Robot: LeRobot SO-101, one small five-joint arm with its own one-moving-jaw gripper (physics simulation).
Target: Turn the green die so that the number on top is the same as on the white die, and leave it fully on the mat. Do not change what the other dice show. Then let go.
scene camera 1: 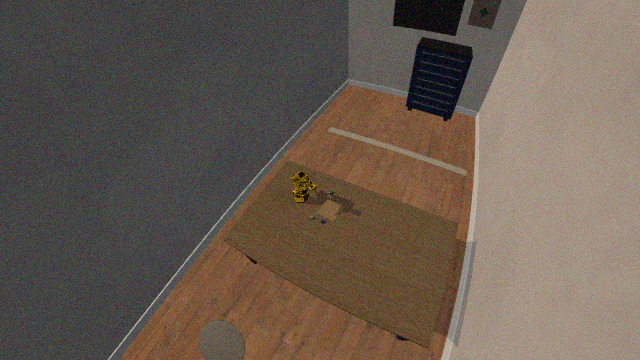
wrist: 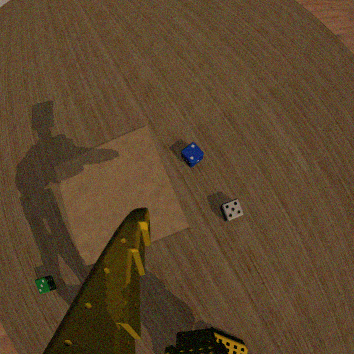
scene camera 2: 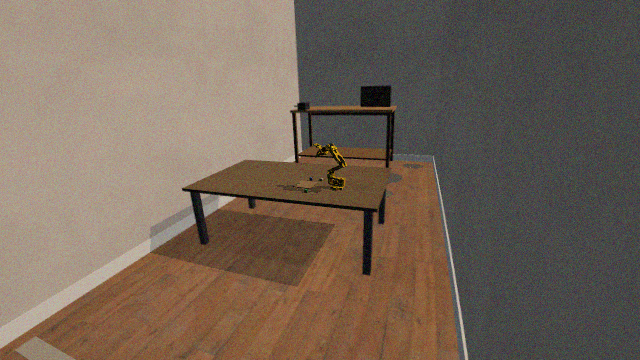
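Pixels of known places: hand, its tool point: (scene camera 1: 315, 195) (wrist: 148, 221) (scene camera 2: 315, 157); arm's base, origin of its link: (scene camera 1: 303, 198) (wrist: 197, 351) (scene camera 2: 334, 187).
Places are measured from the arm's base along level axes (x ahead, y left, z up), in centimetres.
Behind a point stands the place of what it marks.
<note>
The green die (wrist: 45, 284) {z 2.0, x 16.2, y 12.8 cm} (scene camera 1: 331, 192) {z 1.6, x 16.8, y 12.9 cm} (scene camera 2: 306, 190) {z 1.4, x 16.0, y 13.8 cm} lies on the table off the mat, at the lower left in the wrist view. Its lit face shows light pips, too small to count surely. The white die (wrist: 232, 210) {z 2.0, x 14.1, y -11.9 cm} (scene camera 1: 312, 217) {z 1.7, x 14.8, y -12.0 cm} shows a centre pip with one in each corner on top. The blue die (wrist: 192, 154) {z 2.0, x 21.9, y -11.2 cm} (scene camera 1: 323, 221) {z 1.7, x 23.1, y -11.4 cm} shows two pips on top. Both lie off the mat's right side in the wrist view. The tan square mat (wrist: 125, 195) {z 0.4, x 21.9, y -2.0 cm} (scene camera 1: 330, 210) {z 0.4, x 23.0, y -0.8 cm} bears no die. My gripper (wrist: 145, 214) (scene camera 2: 317, 150) {z 20.0, x 15.4, y -5.1 cm} is fully open, holds nothing and is high above the table; one notched jaw shows in the wrist view.
The yellow arm's base (scene camera 1: 300, 198) {z 1.7, x -1.1, y -2.0 cm} (scene camera 2: 337, 183) {z 4.0, x -2.5, y 2.2 cm} stands on the brown table (scene camera 1: 390, 260) {z 0.0, x 74.0, y -17.5 cm} (scene camera 2: 240, 180) {z 0.0, x 77.2, y 1.9 cm}. Part of the arm (wrist: 225, 344) {z 1.7, x 0.0, y -3.6 cm} shows at the wrist view's bottom edge. The arm's shadow falls across the mat and near the green die. A workbench (scene camera 2: 345, 109) stands behind the table.
</note>
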